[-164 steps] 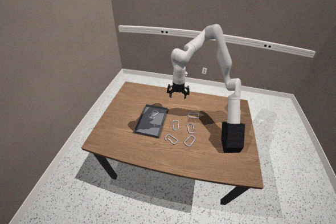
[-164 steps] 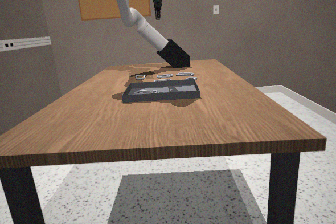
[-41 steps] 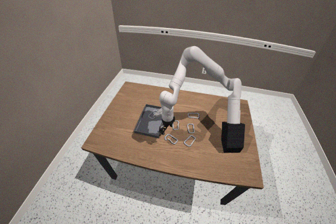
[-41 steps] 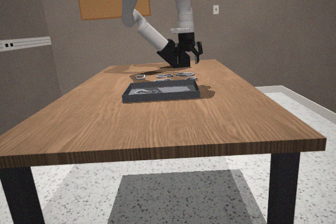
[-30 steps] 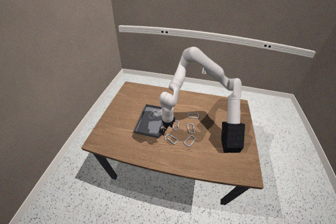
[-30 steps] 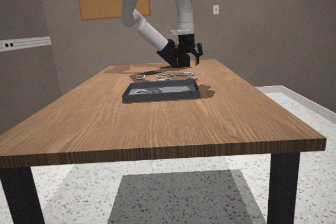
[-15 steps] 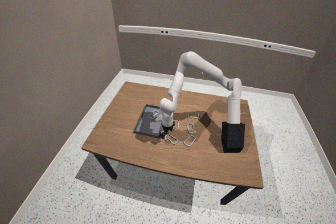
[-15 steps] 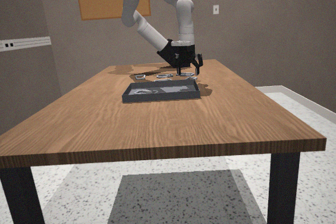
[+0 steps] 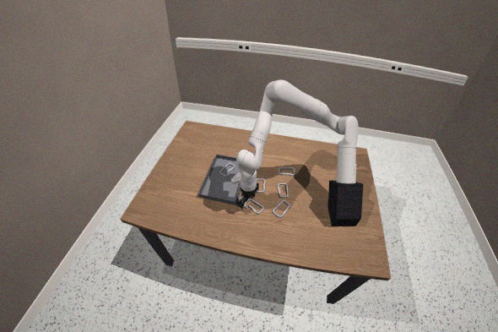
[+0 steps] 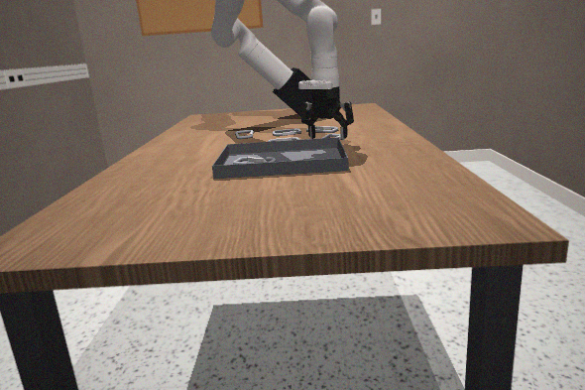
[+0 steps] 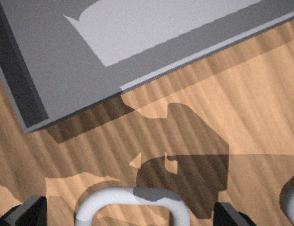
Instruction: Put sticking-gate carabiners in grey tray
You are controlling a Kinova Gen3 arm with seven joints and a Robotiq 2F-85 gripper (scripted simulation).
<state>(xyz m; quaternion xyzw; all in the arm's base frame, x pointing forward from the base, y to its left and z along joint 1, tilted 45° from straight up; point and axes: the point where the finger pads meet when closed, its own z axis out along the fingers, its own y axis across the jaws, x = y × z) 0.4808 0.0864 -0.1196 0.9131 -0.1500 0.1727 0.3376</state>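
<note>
Right now the grey tray is 160 mm ahead of my hand, 120 mm to the right of it and 10 mm below it. Round my hand: carabiner gate: 200 mm behind, 20 mm to the right, 10 mm below.
</note>
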